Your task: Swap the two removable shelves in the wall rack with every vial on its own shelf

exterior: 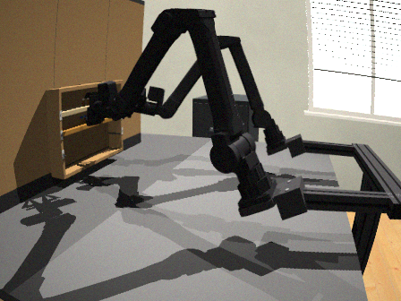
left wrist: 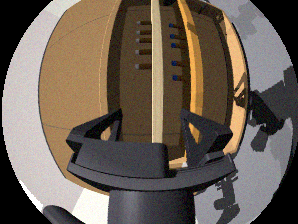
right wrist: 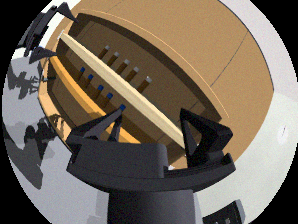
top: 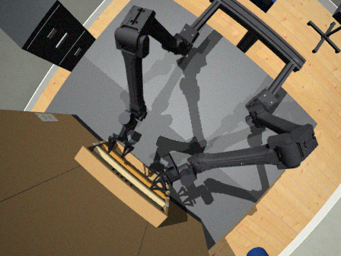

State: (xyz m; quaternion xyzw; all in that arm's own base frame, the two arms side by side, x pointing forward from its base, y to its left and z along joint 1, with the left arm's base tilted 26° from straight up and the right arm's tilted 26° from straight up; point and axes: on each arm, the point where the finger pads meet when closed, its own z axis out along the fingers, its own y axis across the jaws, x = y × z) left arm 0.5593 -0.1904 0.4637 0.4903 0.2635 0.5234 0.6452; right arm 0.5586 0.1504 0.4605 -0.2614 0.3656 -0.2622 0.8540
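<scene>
My right gripper is now 7 cm short of the pale shelf, 12 cm to the right of it and 1 cm above it. Also, from my right hand: orange shelf (7 cm ahead, 12 cm to the left, 8 cm below); then wall rack (7 cm ahead, 12 cm to the left, 8 cm below).
Right now the pale shelf is 12 cm to the right of my left hand, 8 cm ahead of it and 1 cm below it. From my left hand the other things lie so: orange shelf: 12 cm to the right, 9 cm below, 8 cm ahead; then wall rack: 12 cm to the right, 9 cm below, 8 cm ahead.
</scene>
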